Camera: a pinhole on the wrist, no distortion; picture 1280 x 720 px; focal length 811.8 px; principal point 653.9 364.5 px. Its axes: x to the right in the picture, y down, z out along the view. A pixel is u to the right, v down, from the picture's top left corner.
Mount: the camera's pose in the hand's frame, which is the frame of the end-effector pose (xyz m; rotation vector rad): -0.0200 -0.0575 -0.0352 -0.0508 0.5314 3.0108
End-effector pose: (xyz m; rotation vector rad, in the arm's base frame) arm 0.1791 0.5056 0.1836 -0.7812 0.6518 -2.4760
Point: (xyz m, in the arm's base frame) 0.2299 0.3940 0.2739
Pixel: 316 141
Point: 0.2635 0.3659 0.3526
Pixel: 329 324
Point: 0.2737 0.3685 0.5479
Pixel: 231 655
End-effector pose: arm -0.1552 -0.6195 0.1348 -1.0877 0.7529 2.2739
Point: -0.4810 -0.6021 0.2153
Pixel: outside the picture
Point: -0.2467 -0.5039 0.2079
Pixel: 495 426
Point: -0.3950 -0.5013 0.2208
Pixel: 378 232
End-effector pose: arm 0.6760 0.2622 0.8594 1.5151 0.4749 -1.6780
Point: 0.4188 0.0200 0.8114
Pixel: 308 643
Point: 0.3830 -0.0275 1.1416
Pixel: 905 551
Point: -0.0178 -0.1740 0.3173
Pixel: outside the picture
